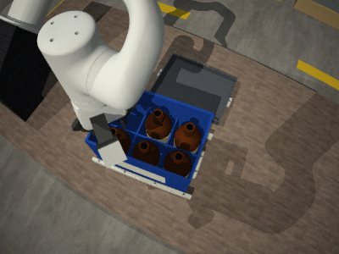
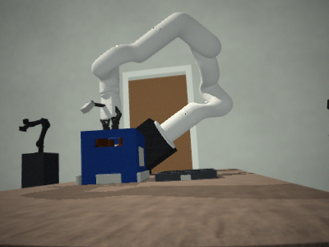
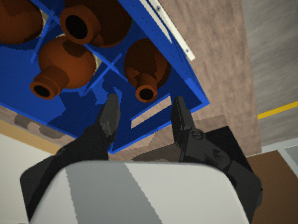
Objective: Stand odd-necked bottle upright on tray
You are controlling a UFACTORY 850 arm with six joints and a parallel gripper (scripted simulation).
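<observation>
My hand is 8 cm short of the blue crate, 5 cm to the right of it and 12 cm above it. The rest, counted from my hand: dark grey tray: 8 cm ahead, 32 cm to the left, 19 cm below.
</observation>
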